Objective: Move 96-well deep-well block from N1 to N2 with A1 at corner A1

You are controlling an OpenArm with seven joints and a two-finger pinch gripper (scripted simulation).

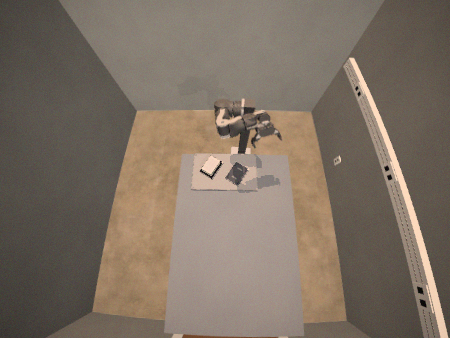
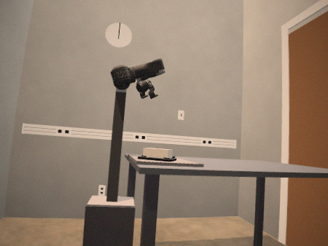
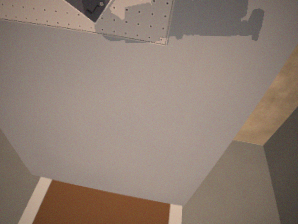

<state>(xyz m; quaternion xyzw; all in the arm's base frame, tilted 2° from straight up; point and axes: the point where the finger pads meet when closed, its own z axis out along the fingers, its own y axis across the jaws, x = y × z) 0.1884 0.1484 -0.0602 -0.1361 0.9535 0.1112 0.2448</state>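
The white 96-well deep-well block lies 2 cm ahead of my hand, 35 cm to the right of it and 34 cm below it. The rest, counted from my hand: plate nest 2 cm ahead, 35 cm to the right, 37 cm below; then A1 mark 2 cm behind, 27 cm to the right, 36 cm below.
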